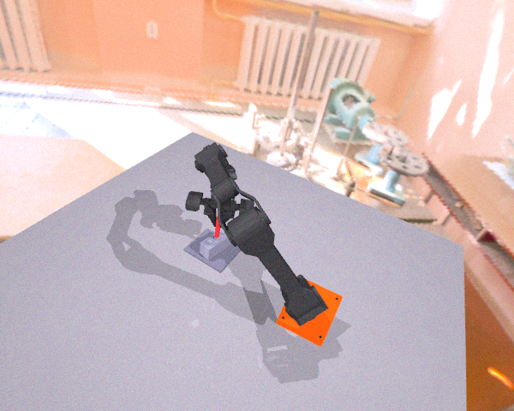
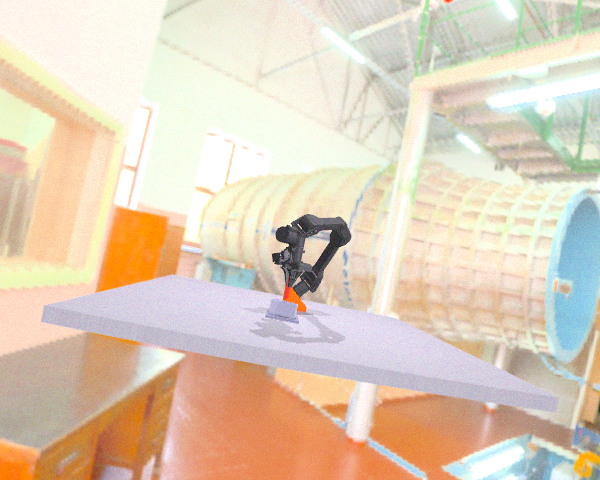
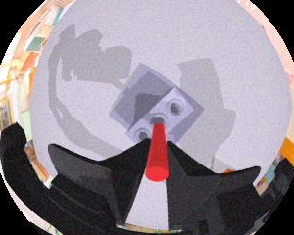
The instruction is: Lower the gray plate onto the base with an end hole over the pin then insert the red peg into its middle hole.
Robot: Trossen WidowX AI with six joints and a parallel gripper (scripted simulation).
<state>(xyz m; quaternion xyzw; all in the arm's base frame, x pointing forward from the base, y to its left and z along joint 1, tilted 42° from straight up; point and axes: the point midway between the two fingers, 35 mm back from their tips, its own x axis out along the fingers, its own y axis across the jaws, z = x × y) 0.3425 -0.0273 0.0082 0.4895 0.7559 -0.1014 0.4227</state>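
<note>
My gripper tip is now right at the red peg. Round my gripper tip: gray plate: 70 mm below; base: 100 mm below, 20 mm to the left, 10 mm ahead.
</note>
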